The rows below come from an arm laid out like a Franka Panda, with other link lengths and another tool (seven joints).
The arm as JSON. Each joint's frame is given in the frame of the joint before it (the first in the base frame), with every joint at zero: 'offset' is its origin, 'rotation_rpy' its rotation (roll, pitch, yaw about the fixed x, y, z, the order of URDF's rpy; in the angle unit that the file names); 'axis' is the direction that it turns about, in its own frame. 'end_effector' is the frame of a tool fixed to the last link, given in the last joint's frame.
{
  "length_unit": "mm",
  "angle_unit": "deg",
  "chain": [
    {
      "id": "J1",
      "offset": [
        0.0,
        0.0,
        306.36
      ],
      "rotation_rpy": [
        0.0,
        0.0,
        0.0
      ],
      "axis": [
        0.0,
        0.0,
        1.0
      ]
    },
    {
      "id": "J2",
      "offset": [
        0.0,
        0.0,
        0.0
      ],
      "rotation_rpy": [
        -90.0,
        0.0,
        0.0
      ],
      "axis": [
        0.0,
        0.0,
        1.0
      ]
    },
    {
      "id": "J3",
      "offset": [
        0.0,
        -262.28,
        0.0
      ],
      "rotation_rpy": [
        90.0,
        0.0,
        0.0
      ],
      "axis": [
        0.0,
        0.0,
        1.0
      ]
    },
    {
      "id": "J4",
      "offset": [
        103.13,
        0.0,
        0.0
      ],
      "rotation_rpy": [
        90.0,
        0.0,
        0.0
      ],
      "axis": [
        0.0,
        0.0,
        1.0
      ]
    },
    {
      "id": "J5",
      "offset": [
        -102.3,
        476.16,
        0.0
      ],
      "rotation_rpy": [
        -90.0,
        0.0,
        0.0
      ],
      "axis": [
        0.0,
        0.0,
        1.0
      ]
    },
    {
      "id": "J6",
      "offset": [
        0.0,
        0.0,
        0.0
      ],
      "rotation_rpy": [
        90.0,
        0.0,
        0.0
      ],
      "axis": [
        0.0,
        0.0,
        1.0
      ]
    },
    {
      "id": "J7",
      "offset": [
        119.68,
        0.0,
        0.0
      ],
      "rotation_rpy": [
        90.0,
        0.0,
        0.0
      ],
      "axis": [
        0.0,
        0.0,
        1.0
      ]
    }
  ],
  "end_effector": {
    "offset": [
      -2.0,
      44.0,
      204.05
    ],
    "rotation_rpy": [
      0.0,
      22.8,
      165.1
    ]
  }
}
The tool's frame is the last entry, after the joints.
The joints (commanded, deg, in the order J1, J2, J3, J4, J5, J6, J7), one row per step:
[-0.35 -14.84 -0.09 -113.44 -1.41 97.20 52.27]
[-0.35 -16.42 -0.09 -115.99 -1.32 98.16 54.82]
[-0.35 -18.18 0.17 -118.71 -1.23 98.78 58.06]
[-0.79 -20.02 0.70 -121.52 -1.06 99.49 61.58]
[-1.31 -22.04 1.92 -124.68 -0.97 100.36 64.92]
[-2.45 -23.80 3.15 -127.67 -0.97 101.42 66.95]
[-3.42 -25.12 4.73 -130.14 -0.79 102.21 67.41]
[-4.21 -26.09 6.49 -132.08 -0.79 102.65 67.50]
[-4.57 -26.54 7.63 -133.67 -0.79 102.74 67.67]
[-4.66 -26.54 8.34 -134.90 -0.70 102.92 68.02]
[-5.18 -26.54 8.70 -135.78 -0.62 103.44 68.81]
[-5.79 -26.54 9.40 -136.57 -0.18 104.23 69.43]
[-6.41 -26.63 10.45 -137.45 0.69 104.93 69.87]
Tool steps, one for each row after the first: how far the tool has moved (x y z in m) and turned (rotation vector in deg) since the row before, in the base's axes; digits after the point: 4 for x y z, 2 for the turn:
[-0.0084 0.0020 -0.0075 0.03 -0.05 -2.54]
[-0.0107 0.0052 -0.0080 -0.08 0.27 -2.99]
[-0.0111 0.0038 -0.0082 -0.13 0.18 -3.48]
[-0.0118 0.0091 -0.0099 -0.52 0.19 -2.74]
[-0.0100 0.0015 -0.0109 -0.63 0.12 -2.05]
[-0.0082 0.0053 -0.0108 -0.58 0.38 -0.07]
[-0.0071 0.0072 -0.0096 -0.86 0.58 0.65]
[-0.0068 0.0055 -0.0114 -0.60 1.08 0.41]
[-0.0051 0.0047 -0.0118 -0.31 1.05 0.11]
[-0.0024 -0.0015 -0.0080 -0.18 0.31 -1.03]
[-0.0012 0.0015 -0.0072 0.04 -0.01 -0.74]
[-0.0021 0.0051 -0.0077 0.28 0.12 -0.44]

